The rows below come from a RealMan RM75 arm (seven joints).
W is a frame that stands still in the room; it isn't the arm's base.
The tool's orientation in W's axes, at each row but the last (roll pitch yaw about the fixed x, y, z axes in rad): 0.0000 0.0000 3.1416; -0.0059 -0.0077 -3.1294; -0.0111 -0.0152 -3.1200; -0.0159 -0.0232 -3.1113; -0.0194 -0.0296 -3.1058; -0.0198 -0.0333 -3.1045
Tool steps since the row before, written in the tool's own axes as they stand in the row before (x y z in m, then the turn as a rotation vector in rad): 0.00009 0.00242 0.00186 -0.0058 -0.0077 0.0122; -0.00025 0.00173 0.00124 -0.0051 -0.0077 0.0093; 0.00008 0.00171 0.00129 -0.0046 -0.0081 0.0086; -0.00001 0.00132 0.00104 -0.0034 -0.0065 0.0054; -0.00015 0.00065 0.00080 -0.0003 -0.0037 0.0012; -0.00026 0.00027 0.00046 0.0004 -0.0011 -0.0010
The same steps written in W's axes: -0.00009 -0.00242 0.00186 0.0058 0.0077 0.0122; 0.00028 -0.00173 0.00123 0.0051 0.0077 0.0093; -0.00002 -0.00173 0.00127 0.0046 0.0081 0.0086; 0.00007 -0.00133 0.00102 0.0033 0.0065 0.0054; 0.00020 -0.00066 0.00078 0.0002 0.0037 0.0013; 0.00029 -0.00027 0.00045 -0.0005 0.0011 -0.0010
